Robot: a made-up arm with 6 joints. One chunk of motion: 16 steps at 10 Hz.
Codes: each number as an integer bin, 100 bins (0 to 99) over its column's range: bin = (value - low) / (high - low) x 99, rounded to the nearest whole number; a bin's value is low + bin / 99 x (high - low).
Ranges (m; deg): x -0.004..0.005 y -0.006..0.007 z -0.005..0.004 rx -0.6..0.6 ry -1..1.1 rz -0.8..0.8
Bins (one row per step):
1: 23 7 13 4 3 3
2: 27 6 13 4 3 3
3: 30 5 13 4 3 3
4: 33 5 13 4 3 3
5: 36 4 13 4 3 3
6: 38 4 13 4 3 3
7: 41 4 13 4 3 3
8: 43 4 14 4 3 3
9: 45 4 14 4 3 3
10: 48 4 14 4 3 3
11: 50 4 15 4 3 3
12: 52 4 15 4 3 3
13: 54 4 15 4 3 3
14: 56 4 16 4 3 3
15: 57 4 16 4 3 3
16: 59 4 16 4 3 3
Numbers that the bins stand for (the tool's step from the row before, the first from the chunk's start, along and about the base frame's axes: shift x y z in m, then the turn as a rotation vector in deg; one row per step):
1: -0.00191 -0.00508 -0.00382 -0.552 -0.936 -0.752
2: -0.00155 -0.00521 -0.00382 -0.552 -0.936 -0.752
3: -0.00127 -0.00534 -0.00382 -0.552 -0.936 -0.752
4: -0.00100 -0.00534 -0.00382 -0.552 -0.936 -0.752
5: -0.00073 -0.00547 -0.00382 -0.552 -0.936 -0.752
6: -0.00055 -0.00547 -0.00382 -0.552 -0.936 -0.752
7: -0.00027 -0.00547 -0.00382 -0.552 -0.936 -0.752
8: -0.00009 -0.00547 -0.00373 -0.552 -0.936 -0.752
9: 0.00009 -0.00547 -0.00373 -0.552 -0.936 -0.752
10: 0.00036 -0.00547 -0.00373 -0.552 -0.936 -0.752
11: 0.00055 -0.00547 -0.00364 -0.552 -0.936 -0.752
12: 0.00073 -0.00547 -0.00364 -0.552 -0.936 -0.752
13: 0.00091 -0.00547 -0.00364 -0.552 -0.936 -0.752
14: 0.00109 -0.00547 -0.00355 -0.552 -0.936 -0.752
15: 0.00118 -0.00547 -0.00355 -0.552 -0.936 -0.752
16: 0.00136 -0.00547 -0.00355 -0.552 -0.936 -0.752

